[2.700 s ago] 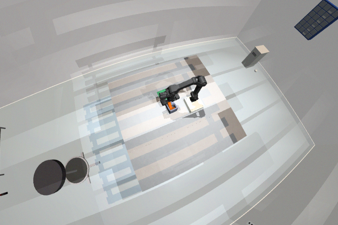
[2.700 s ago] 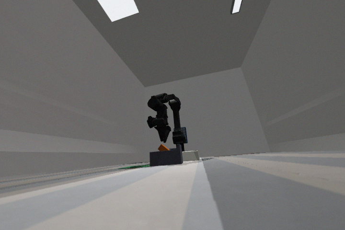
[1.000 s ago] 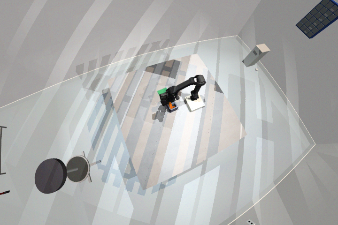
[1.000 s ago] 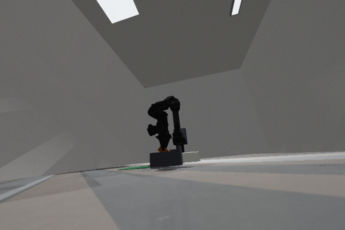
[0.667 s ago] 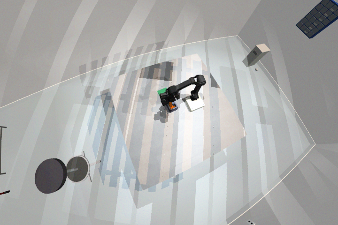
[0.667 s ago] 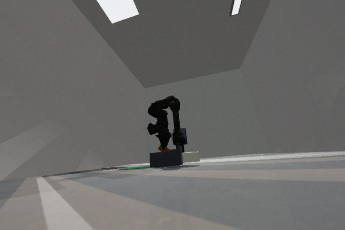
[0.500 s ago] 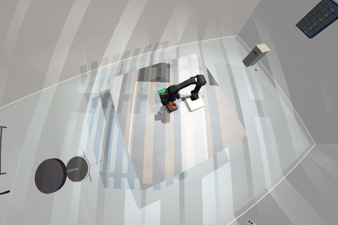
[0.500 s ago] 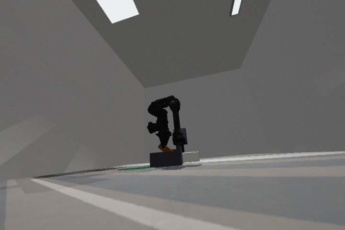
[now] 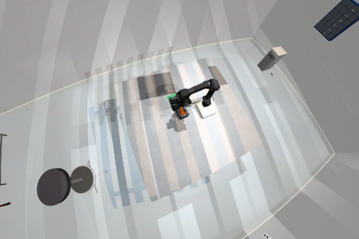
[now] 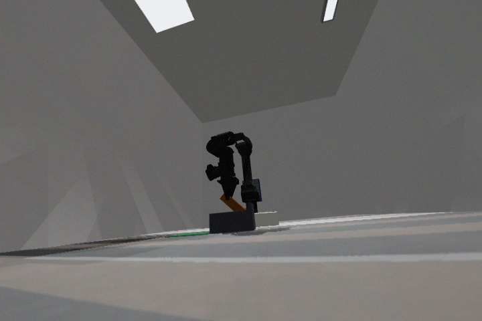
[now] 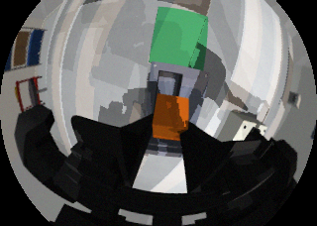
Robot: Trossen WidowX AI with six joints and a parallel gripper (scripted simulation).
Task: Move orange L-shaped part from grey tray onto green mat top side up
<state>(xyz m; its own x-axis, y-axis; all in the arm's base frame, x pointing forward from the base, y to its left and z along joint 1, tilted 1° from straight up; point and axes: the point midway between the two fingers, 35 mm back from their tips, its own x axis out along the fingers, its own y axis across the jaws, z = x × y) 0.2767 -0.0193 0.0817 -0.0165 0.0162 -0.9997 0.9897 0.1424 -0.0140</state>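
Now: gripper tip 150 mm to the left of the green mat, 120 mm above it and 10 mm short of it. Also, from my gripper tip: orange L-shaped part: 30 mm to the left, 30 mm below, 20 mm behind.
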